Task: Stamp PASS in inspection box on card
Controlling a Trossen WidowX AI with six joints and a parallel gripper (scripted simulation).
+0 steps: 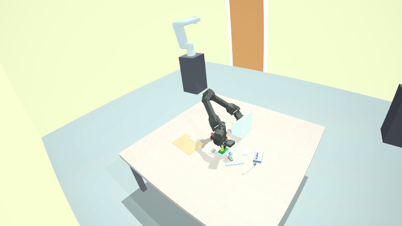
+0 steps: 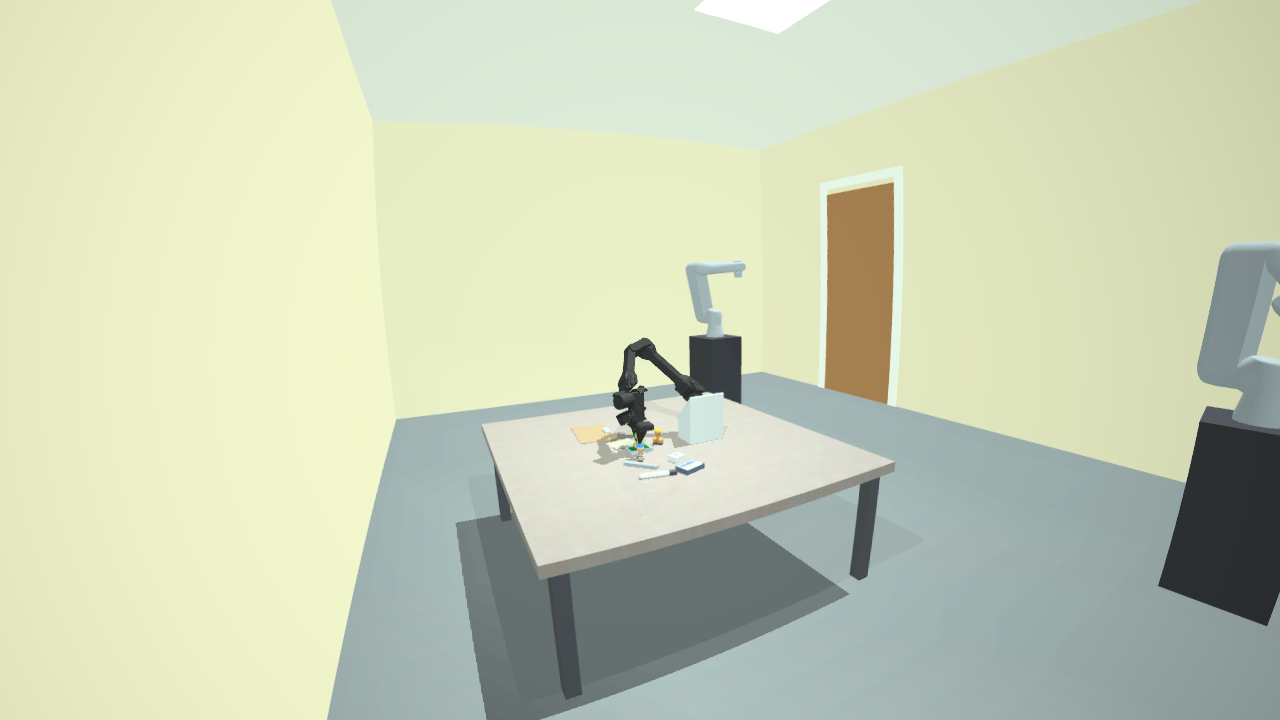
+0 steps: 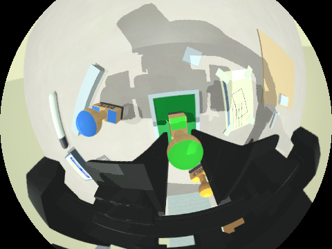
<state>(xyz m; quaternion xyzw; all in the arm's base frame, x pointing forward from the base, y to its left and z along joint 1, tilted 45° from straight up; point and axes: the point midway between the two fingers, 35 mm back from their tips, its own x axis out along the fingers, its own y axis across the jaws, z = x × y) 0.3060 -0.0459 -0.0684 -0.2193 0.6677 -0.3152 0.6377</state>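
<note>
My gripper tip is now 30 mm above the green ink pad. From my gripper tip the other things lie so: orange-knobbed stamp (110 mm behind, 30 mm to the right, 20 mm below); then green-knobbed stamp (right at my gripper tip); then blue-knobbed stamp (90 mm to the left, 40 mm ahead, 20 mm below).
</note>
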